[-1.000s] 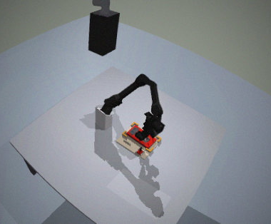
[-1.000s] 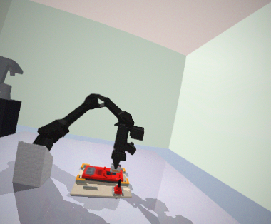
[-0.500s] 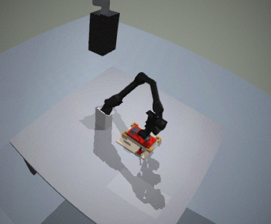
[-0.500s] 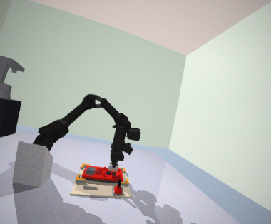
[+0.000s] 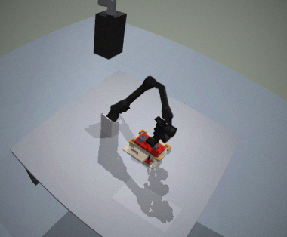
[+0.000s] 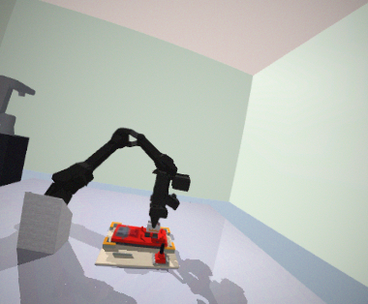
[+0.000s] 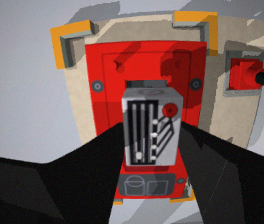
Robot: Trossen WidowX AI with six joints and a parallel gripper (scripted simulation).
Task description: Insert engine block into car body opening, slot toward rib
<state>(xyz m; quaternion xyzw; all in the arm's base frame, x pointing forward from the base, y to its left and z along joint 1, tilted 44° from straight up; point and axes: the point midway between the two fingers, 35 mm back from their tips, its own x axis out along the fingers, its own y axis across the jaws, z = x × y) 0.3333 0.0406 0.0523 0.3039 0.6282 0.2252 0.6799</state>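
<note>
Right now the engine block is 1 cm below my gripper tip.
</note>
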